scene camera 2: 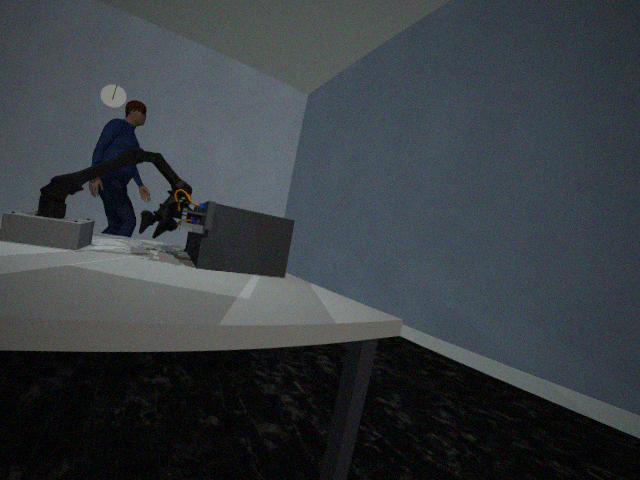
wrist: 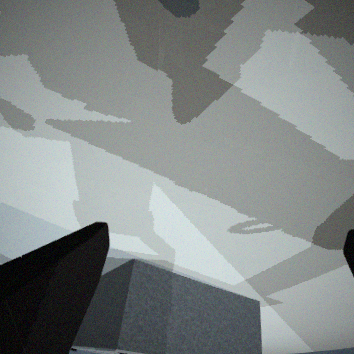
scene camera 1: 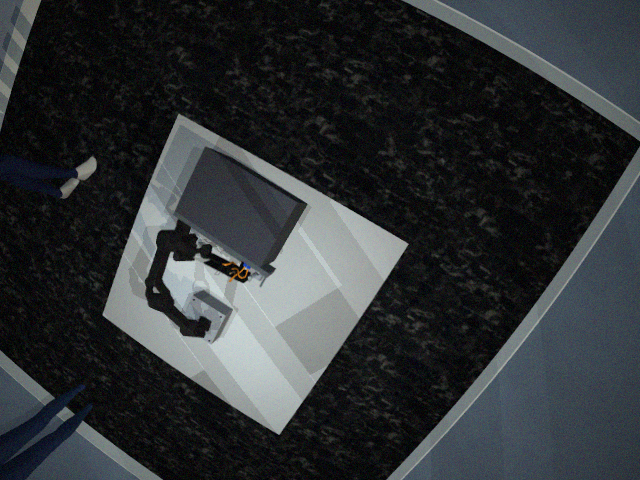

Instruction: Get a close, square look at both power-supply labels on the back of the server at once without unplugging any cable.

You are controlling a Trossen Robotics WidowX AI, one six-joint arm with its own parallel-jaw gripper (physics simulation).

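Frame: origin at the arm's base, x ahead, y left, z up, level; centimetres.
Seen in the pictures: gripper, between the fingertips: [scene camera 2: 146, 235] [wrist: 228, 238] [scene camera 1: 202, 259]; arm's base, origin of its link: [scene camera 2: 50, 216] [scene camera 1: 204, 323].
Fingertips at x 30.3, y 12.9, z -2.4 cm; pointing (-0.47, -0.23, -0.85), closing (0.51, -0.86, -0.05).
Offsets run from my fingertips to a thing's top centre. "spot": to the spot under its first point.
The server [scene camera 1: 237, 201] [scene camera 2: 245, 240] is a large dark-grey box on the table. Its back faces the arm's base. Orange cables @(spot: dx +9.9, dy -25.3, dz +16.1 cm) [scene camera 1: 238, 271] [scene camera 2: 180, 193] loop out from the back, with blue parts beside them. My gripper [scene camera 2: 147, 235] [wrist: 228, 238] is open and empty. In scene camera 2 it hangs above the table just off the server's back, fingers pointing down and towards the base. The wrist view shows tabletop and the base block between and beyond the fingers. Neither the server's back nor the power-supply labels show there. No label can be made out in the scene views.
The arm stands on a grey base block [scene camera 1: 221, 311] [scene camera 2: 46, 230] [wrist: 192, 310] on the pale table [scene camera 1: 305, 351] [scene camera 2: 196, 338]. A black bar @(spot: dx +7.2, dy -15.8, dz +14.5 cm) [scene camera 1: 218, 266] lies along the server's back, close to the arm. A person in blue [scene camera 2: 118, 139] stands beyond the arm.
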